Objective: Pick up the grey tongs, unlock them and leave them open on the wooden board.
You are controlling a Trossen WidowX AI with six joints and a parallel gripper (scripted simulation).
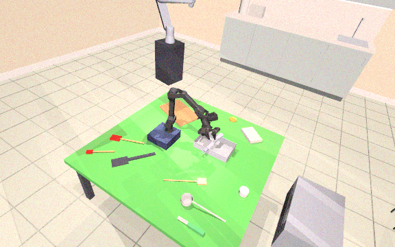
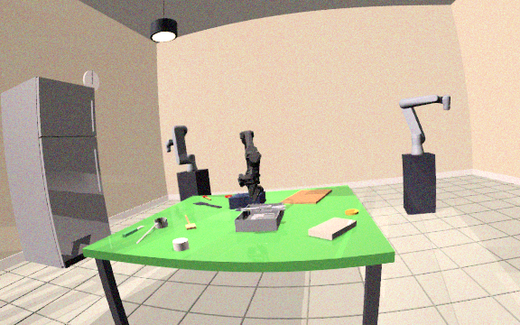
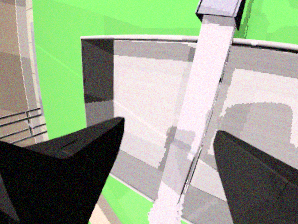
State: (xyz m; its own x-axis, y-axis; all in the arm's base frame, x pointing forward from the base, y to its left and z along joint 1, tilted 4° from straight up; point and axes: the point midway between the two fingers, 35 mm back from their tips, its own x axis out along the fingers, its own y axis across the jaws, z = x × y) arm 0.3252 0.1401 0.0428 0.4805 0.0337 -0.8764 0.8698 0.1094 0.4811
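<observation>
Right now the grey roasting tin is 8 cm below my gripper tip, 4 cm to the left of it and 1 cm ahead of it. The rest, counted from my gripper tip: pale block (41 cm to the left, 15 cm ahead, 10 cm below); then wooden board (53 cm behind, 17 cm to the left, 10 cm below); then white cup (42 cm ahead, 16 cm to the right, 9 cm below).
</observation>
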